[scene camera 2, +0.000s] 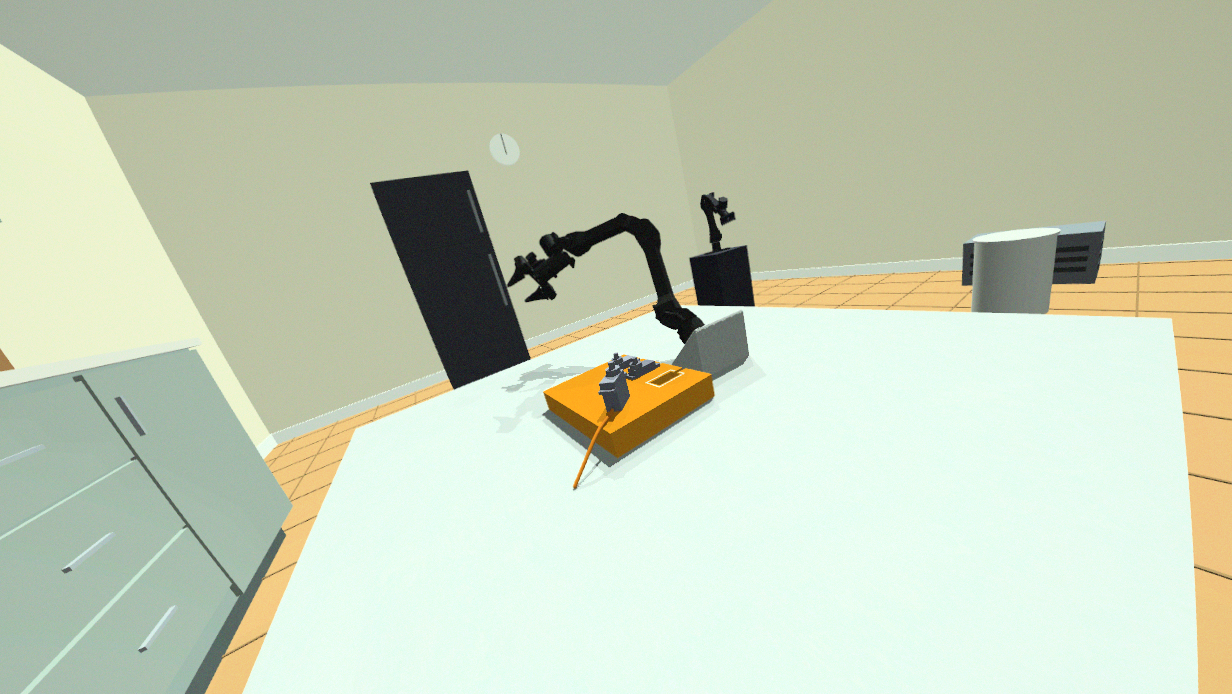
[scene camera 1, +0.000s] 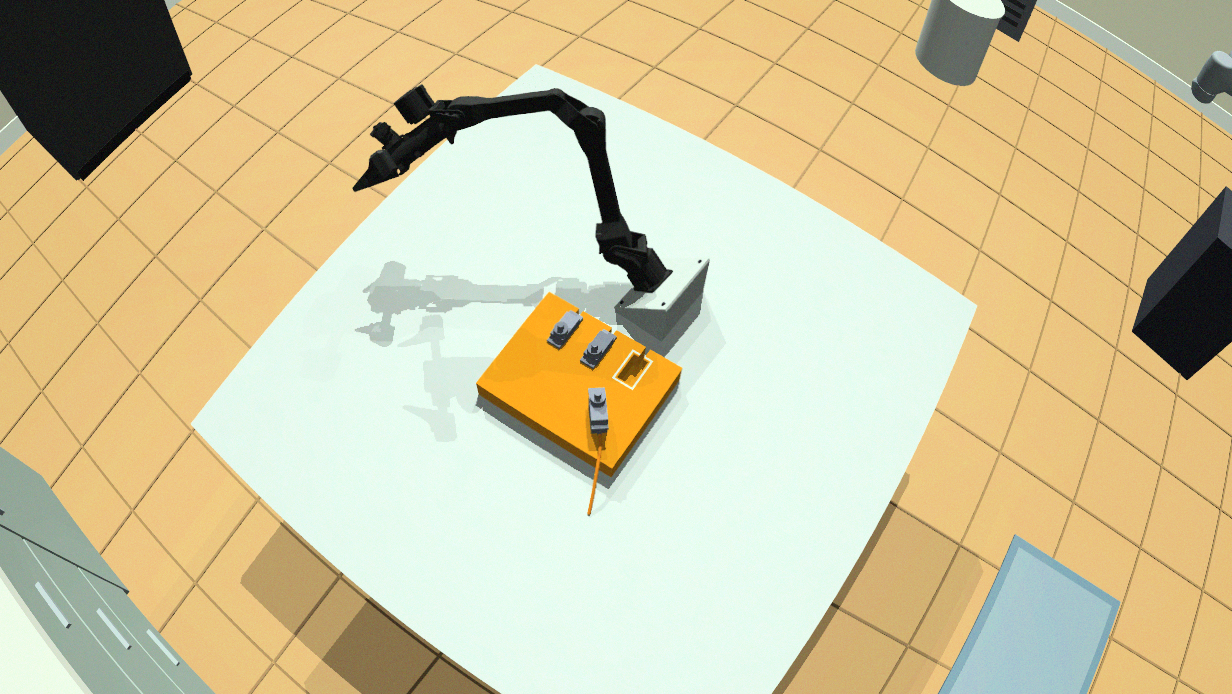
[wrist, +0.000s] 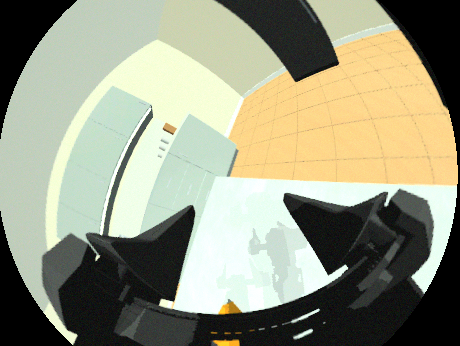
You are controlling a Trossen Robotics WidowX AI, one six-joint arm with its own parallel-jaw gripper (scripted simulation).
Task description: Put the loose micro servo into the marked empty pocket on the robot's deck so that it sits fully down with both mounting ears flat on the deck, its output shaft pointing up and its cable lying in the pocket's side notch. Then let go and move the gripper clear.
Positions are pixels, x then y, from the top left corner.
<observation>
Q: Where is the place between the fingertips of my gripper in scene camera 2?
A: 516, 294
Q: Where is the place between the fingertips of my gripper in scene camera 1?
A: At 358, 188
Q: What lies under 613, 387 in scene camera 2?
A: A grey micro servo.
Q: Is my gripper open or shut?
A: Open.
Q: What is my gripper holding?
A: Nothing.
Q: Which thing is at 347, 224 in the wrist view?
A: My gripper.
</observation>
